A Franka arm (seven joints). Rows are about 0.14 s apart.
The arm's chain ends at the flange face. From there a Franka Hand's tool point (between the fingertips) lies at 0.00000 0.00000 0.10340 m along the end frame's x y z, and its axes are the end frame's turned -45 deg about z.
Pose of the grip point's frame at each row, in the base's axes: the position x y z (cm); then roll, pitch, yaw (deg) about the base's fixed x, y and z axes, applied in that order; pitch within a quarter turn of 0, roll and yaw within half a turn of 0:
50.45 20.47 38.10 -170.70 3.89 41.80
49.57 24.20 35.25 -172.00 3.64 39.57
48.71 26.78 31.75 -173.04 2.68 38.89
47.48 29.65 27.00 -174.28 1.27 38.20
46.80 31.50 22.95 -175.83 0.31 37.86
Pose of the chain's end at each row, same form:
52.08 19.69 48.28 -176.16 9.32 -3.20
50.99 23.50 45.47 -176.91 8.23 -5.46
49.87 26.11 42.00 -176.97 6.81 -6.09
48.30 28.98 37.29 -176.85 4.94 -6.73
47.31 30.94 33.26 -177.27 3.17 -7.08

